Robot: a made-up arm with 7 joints.
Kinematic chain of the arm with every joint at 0, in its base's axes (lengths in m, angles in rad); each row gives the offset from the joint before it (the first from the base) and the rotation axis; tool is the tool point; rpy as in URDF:
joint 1: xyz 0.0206 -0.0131 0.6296 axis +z
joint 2: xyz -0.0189 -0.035 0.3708 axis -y
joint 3: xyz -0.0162 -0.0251 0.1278 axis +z
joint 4: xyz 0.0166 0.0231 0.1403 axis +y
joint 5: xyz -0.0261 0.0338 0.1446 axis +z
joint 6: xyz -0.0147 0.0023 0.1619 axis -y
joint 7: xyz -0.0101 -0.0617 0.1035 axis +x
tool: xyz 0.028 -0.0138 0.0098 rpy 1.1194 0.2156 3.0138
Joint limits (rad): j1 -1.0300..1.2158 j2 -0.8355..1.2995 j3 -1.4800..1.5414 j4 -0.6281..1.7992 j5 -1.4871..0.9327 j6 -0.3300..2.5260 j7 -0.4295..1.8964
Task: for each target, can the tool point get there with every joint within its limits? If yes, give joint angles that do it. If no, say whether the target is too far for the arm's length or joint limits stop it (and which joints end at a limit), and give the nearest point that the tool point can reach.
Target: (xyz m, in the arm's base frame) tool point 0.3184 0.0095 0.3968
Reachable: no: joint limits stop it (at a limit: joint 2, joint 4, joint 5, joint 7) | nearest point 0.3611 0.0127 0.7916 | short by 0.397 m
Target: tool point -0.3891 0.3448 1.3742
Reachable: yes | joints -0.6326 0.7065 -0.5974 -0.2315 -0.3624 0.6584 1.3618
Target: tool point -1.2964 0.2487 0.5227
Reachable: no: too far | nearest point -0.6439 0.1190 0.8680 | short by 0.750 m
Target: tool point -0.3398 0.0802 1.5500
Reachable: yes | joints -0.5094 0.4571 0.2845 0.0918 0.0672 1.0484 1.4409
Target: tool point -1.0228 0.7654 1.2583
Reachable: no: too far | nearest point -0.5554 0.4166 1.1410 | short by 0.595 m
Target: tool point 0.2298 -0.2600 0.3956
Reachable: no: joint limits stop it (at a limit: joint 2, joint 4, joint 5, joint 7) | nearest point 0.2438 -0.2765 0.7913 | short by 0.396 m
